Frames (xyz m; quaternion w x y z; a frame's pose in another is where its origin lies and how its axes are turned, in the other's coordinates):
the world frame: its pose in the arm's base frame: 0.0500 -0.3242 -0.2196 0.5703 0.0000 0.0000 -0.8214
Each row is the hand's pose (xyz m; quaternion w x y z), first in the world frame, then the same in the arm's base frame.
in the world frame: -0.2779 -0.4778 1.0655 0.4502 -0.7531 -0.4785 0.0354
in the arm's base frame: -0.3006 0.1032 0.8459 0.2858 -0.8225 0.3457 -0.3496
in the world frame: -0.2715 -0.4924 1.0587 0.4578 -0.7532 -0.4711 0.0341
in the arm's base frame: -0.3165 0.1023 0.8391 0.2891 -0.8165 0.3500 -0.3566
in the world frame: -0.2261 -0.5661 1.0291 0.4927 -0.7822 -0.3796 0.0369
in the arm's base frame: -0.4014 0.0855 0.8095 0.3113 -0.7579 0.4260 -0.3837
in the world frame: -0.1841 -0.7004 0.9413 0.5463 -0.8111 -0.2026 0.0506
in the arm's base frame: -0.5419 0.0931 0.7217 0.3531 -0.6290 0.5507 -0.4199
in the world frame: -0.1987 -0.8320 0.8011 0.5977 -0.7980 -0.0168 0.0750
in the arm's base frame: -0.6601 0.1527 0.5815 0.4025 -0.4689 0.6459 -0.4482
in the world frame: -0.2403 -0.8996 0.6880 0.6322 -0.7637 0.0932 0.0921
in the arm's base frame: -0.7089 0.2153 0.4684 0.4362 -0.3590 0.6804 -0.4668
